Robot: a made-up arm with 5 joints. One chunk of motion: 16 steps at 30 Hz.
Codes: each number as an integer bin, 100 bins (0 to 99) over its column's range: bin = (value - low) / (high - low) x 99, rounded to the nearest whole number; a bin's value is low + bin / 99 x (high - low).
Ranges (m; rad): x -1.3..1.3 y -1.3..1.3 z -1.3..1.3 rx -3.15..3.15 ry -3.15..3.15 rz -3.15..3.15
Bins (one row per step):
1: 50 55 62 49 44 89
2: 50 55 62 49 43 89
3: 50 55 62 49 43 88
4: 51 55 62 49 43 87
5: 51 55 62 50 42 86
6: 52 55 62 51 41 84
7: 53 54 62 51 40 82
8: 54 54 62 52 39 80
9: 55 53 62 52 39 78
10: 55 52 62 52 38 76
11: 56 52 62 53 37 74
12: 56 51 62 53 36 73
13: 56 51 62 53 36 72
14: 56 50 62 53 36 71
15: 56 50 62 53 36 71
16: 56 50 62 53 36 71
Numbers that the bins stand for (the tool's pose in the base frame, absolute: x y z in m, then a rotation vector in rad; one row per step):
1: 0.0131 0.1444 0.3283 -0.0318 -0.3500 2.5136
2: 0.0131 0.1444 0.3283 -0.0318 -0.4136 2.5136
3: 0.0131 0.1444 0.3283 -0.0318 -0.4136 2.4500
4: 0.0394 0.1444 0.3283 -0.0318 -0.4136 2.3864
5: 0.0394 0.1444 0.3283 0.0318 -0.4773 2.3227
6: 0.0657 0.1444 0.3283 0.0955 -0.5409 2.1955
7: 0.0919 0.1182 0.3283 0.0955 -0.6045 2.0682
8: 0.1182 0.1182 0.3283 0.1591 -0.6682 1.9409
9: 0.1444 0.0919 0.3283 0.1591 -0.6682 1.8136
10: 0.1444 0.0657 0.3283 0.1591 -0.7318 1.6864
11: 0.1707 0.0657 0.3283 0.2227 -0.7955 1.5591
12: 0.1707 0.0394 0.3283 0.2227 -0.8591 1.4955
13: 0.1707 0.0394 0.3283 0.2227 -0.8591 1.4318
14: 0.1707 0.0131 0.3283 0.2227 -0.8591 1.3682
15: 0.1707 0.0131 0.3283 0.2227 -0.8591 1.3682
16: 0.1707 0.0131 0.3283 0.2227 -0.8591 1.3682

